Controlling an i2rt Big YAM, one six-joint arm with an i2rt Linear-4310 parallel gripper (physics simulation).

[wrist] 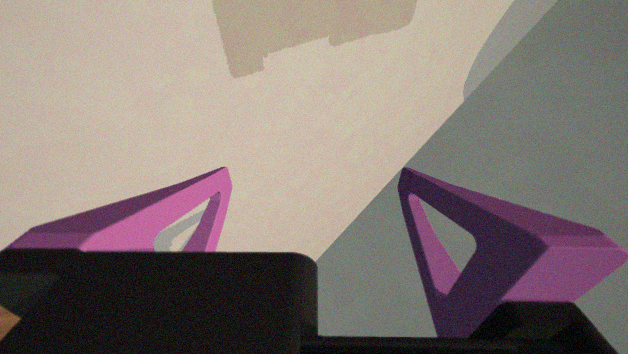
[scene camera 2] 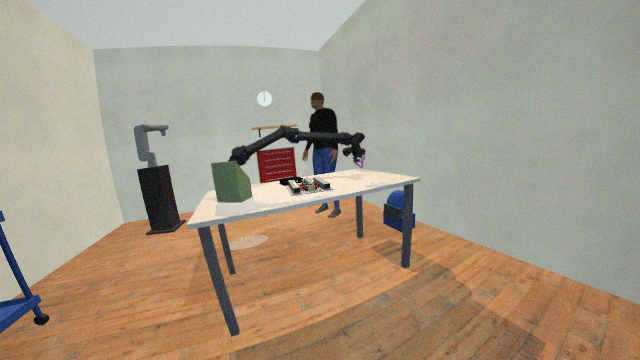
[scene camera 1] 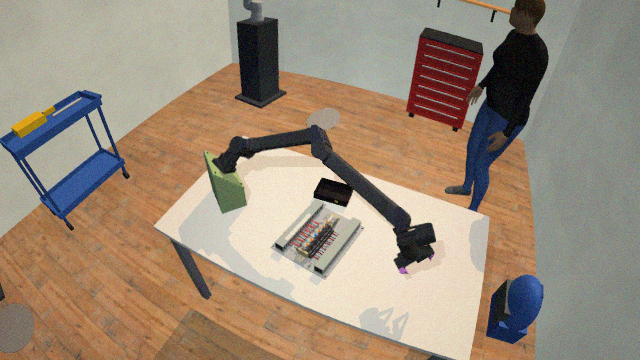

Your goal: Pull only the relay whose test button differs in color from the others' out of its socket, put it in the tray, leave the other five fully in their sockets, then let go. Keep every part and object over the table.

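Places are measured from the arm's base along level axes (x left, y back, z up), in millimetres.
Pixels of known places: gripper, between the fingertips: (wrist: 314,176) (scene camera 2: 362,163) (scene camera 1: 418,266); arm's base, origin of its link: (scene camera 2: 229,171) (scene camera 1: 223,166).
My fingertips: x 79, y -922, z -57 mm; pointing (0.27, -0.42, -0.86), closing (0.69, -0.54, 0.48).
Ahead of a thing's pixels: the offset from my fingertips to its top centre. "*": to the spot under its first point. Level surfaces: height alone.
A row of small relays @[dx -38, dy +430, dz -50 mm] (scene camera 1: 320,239) stands in sockets on a panel between two grey ducts, mid-table. Small orange and blue spots show along the row; one spot near its middle looks blue, but the relays are too small to tell the test buttons apart surely. In scene camera 2 the panel @[* dx -147, dy +432, dz -86 mm] (scene camera 2: 310,186) is seen low from the side. The black tray @[* dx +234, dy +529, dz -117 mm] (scene camera 1: 333,192) (scene camera 2: 291,181) stands behind the panel, beneath the arm in scene camera 1. My gripper (scene camera 1: 417,265) (scene camera 2: 360,162) (wrist: 314,176) is open and empty, above the table to the right of the panel, its purple fingers wide apart.
The white table @[dz -120 mm] (scene camera 1: 250,190) (scene camera 2: 260,207) carries the green arm base (scene camera 1: 230,192) (scene camera 2: 230,182) at its left end. The arm arches over the tray side of the panel. A person (scene camera 1: 515,75) (scene camera 2: 323,130) stands behind the table; a blue object (scene camera 1: 520,305) (scene camera 2: 399,210) is beyond its right end.
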